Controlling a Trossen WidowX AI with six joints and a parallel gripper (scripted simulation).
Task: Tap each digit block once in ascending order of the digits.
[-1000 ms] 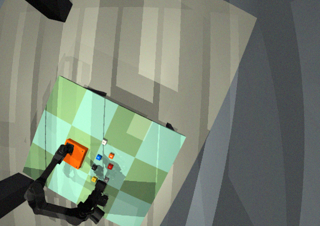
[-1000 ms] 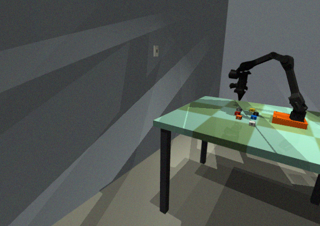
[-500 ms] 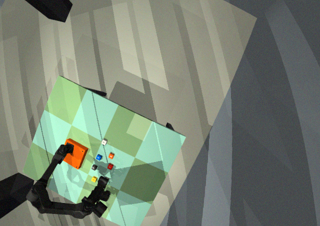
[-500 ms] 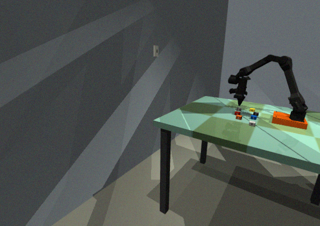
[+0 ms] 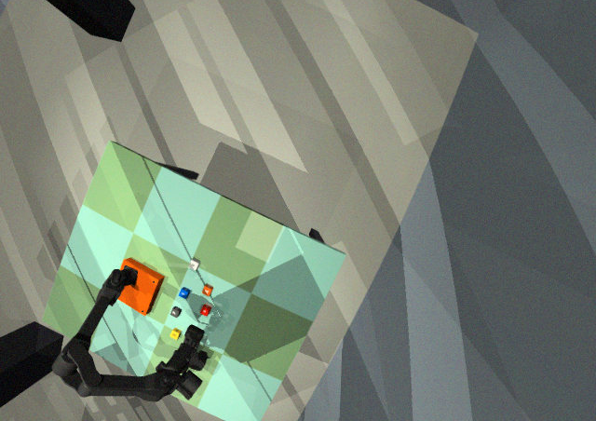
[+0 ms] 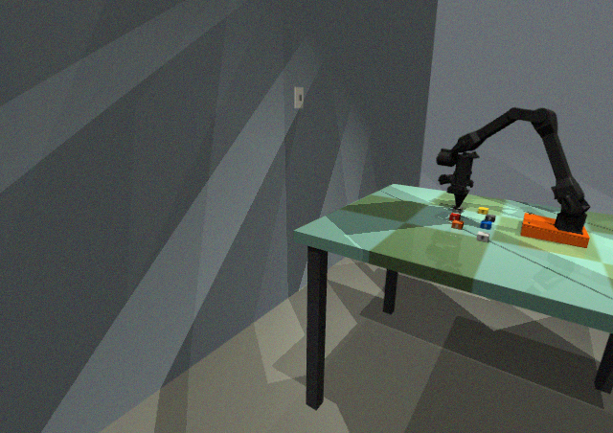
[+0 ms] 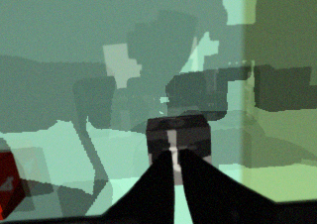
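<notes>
Right now my gripper tip is 10 mm above the grey block. The rest, counted from my gripper tip: red block (110 mm to the left, 10 mm below); then black block (120 mm behind, 60 mm to the left, 10 mm below); then yellow block (90 mm behind, 30 mm to the right, 10 mm below).
</notes>
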